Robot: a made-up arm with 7 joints.
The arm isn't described. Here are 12 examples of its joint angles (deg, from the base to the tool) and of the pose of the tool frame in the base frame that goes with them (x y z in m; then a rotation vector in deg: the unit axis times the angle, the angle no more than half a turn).
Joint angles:
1: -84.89 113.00 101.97 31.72 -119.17 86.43 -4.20
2: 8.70 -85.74 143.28 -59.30 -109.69 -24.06 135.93
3: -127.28 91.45 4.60 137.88 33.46 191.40 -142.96
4: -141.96 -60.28 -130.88 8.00 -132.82 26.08 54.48
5: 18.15 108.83 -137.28 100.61 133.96 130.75 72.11
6: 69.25 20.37 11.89 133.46 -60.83 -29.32 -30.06
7: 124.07 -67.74 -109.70 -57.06 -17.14 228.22 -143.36
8: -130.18 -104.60 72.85 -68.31 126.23 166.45 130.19
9: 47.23 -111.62 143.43 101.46 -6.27 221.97 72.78
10: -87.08 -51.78 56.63 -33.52 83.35 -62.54 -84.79
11: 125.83 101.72 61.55 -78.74 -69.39 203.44 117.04
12: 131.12 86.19 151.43 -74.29 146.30 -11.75 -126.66
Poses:
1: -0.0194 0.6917 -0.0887 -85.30 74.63 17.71
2: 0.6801 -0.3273 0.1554 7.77 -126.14 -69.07
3: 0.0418 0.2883 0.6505 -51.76 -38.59 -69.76
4: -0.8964 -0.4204 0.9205 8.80 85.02 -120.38
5: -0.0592 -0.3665 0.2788 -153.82 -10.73 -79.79
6: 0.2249 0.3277 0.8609 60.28 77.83 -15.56
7: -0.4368 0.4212 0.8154 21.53 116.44 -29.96
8: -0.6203 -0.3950 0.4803 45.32 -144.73 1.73
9: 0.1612 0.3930 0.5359 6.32 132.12 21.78
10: -0.0503 -0.6005 1.2726 64.22 118.63 87.31
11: 0.4767 -0.1055 0.3642 -90.35 -91.39 51.46
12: 0.7898 -0.1287 0.9145 19.80 -141.14 -105.24
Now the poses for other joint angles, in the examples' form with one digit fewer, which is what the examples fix.
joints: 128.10 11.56 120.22 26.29 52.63 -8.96 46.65
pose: 0.046 -0.437 1.384 -74.8 134.2 -78.4
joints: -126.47 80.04 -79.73 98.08 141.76 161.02 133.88
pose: -0.091 0.414 0.740 18.0 -132.0 21.0
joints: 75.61 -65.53 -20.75 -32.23 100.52 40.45 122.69
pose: 0.256 0.816 1.068 -81.8 11.3 103.8
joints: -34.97 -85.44 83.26 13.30 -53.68 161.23 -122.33
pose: 0.518 -0.581 0.623 32.4 -6.2 40.4
